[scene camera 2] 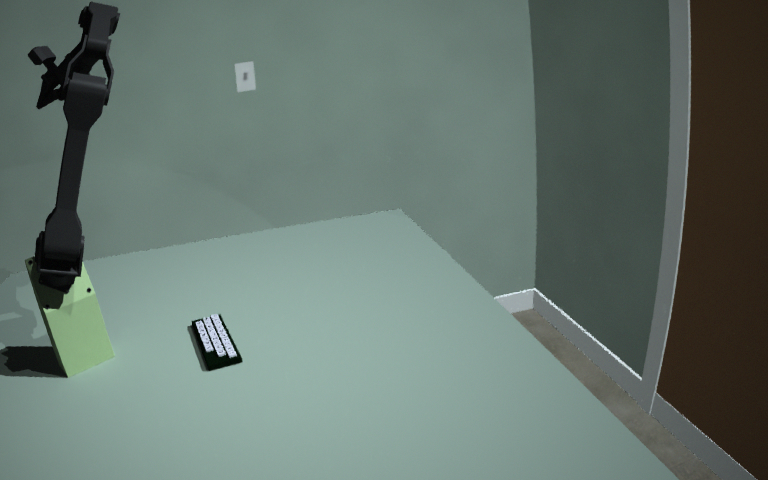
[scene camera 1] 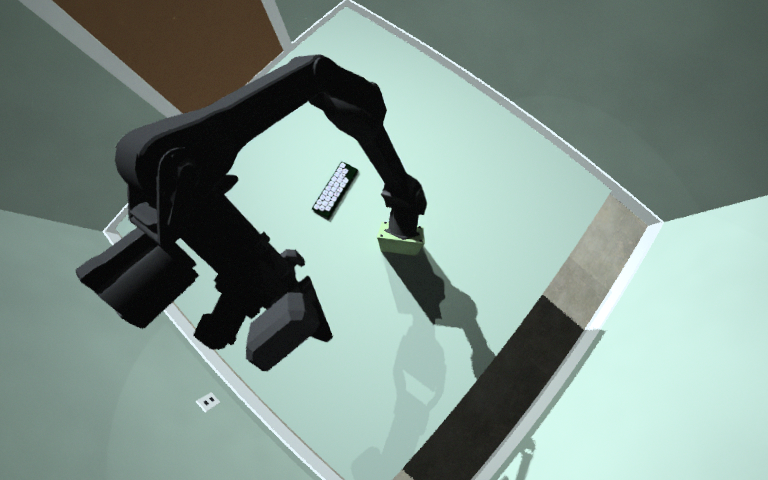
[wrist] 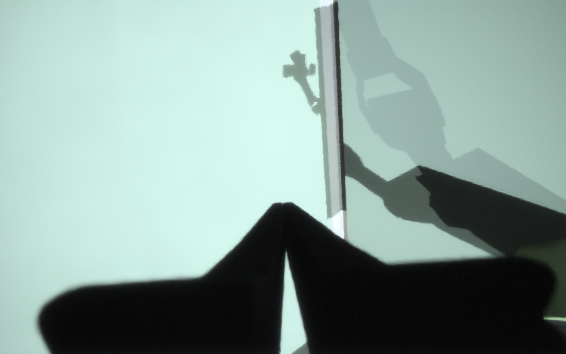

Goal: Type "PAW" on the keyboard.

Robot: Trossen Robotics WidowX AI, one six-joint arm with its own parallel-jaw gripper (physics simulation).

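Pixels of known places: gripper, between the fingertips: [scene camera 2: 38, 108] [scene camera 1: 329, 338] [wrist: 282, 212]; arm's base, origin of its link: [scene camera 2: 57, 272] [scene camera 1: 402, 232].
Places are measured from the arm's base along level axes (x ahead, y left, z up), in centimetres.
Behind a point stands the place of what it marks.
The keyboard [scene camera 1: 334, 190] {x 27.7, y -3.8, z -17.7 cm} [scene camera 2: 215, 341] {x 28.2, y -7.2, z -17.5 cm} is small, with a dark case and rows of white keys. It lies flat on the table [scene camera 1: 481, 169] {x -9.8, y -37.5, z -19.4 cm} [scene camera 2: 362, 362] {x 51.5, y -23.6, z -19.4 cm}, beside the arm's base. The keyboard does not show in the wrist view. My gripper [wrist: 282, 212] {x -1.9, y 22.2, z 30.5 cm} is shut and empty, its two dark fingertips meeting, with a thin gap lower down between the fingers. The gripper is held high above the table and away from the keyboard. In both scene views it is dark, and its fingertips are hard to make out. The letters on the keys are too small to read.
The arm stands on a light green block [scene camera 1: 400, 246] {x -1.2, y 2.4, z -4.7 cm} [scene camera 2: 84, 339] {x 2.0, y -2.9, z -13.3 cm} near the keyboard. Walls surround the table. The arm's shadows fall on the table and wall. A brown door [scene camera 1: 175, 45] [scene camera 2: 727, 198] and a wall switch plate [scene camera 2: 245, 76] also show.
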